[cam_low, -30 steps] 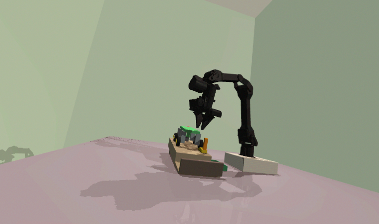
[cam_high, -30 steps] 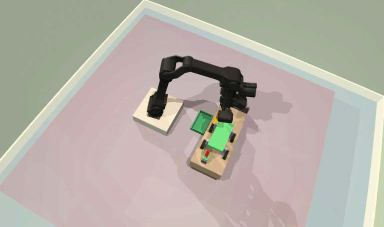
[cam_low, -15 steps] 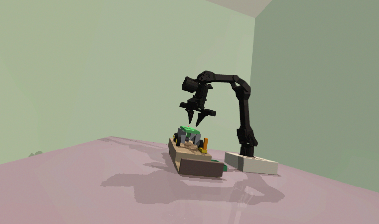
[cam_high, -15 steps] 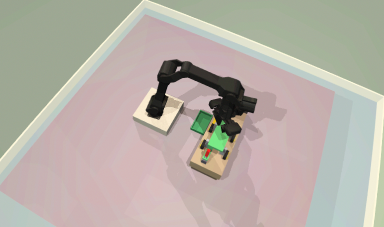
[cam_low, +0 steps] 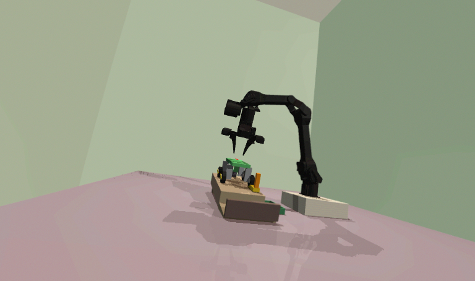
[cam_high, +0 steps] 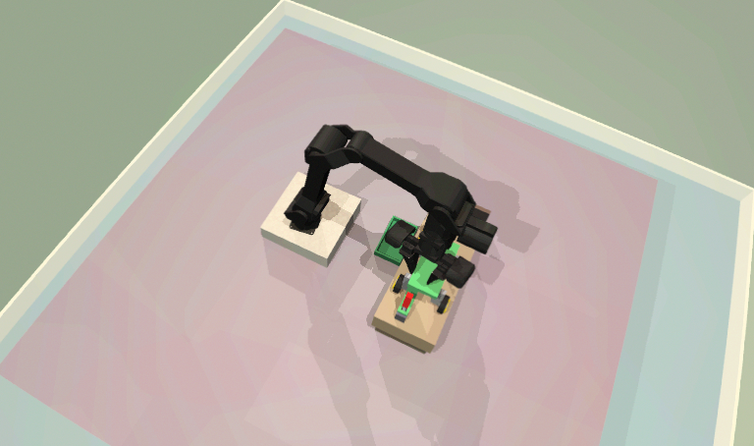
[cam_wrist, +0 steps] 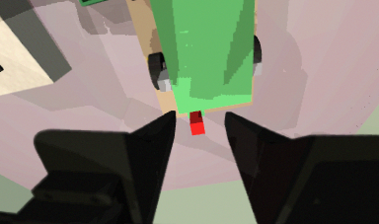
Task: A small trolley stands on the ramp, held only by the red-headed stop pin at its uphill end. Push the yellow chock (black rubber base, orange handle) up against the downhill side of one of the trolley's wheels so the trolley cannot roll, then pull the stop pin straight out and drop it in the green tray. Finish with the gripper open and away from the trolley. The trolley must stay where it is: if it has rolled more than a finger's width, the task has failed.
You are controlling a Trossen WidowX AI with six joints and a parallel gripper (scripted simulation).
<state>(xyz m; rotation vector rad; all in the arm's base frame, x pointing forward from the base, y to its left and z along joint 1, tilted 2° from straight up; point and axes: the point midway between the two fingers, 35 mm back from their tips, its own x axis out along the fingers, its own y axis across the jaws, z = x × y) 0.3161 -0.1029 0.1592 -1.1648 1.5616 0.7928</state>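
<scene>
Right now the red-headed stop pin is 10 mm behind my gripper tip, 50 mm to the right of it and 60 mm below it. From my gripper tip the other things lie so: green tray (80 mm behind, 170 mm to the left, 190 mm below); yellow chock (10 mm behind, 160 mm to the left, 110 mm below); trolley (20 mm ahead, 50 mm to the left, 80 mm below).
</scene>
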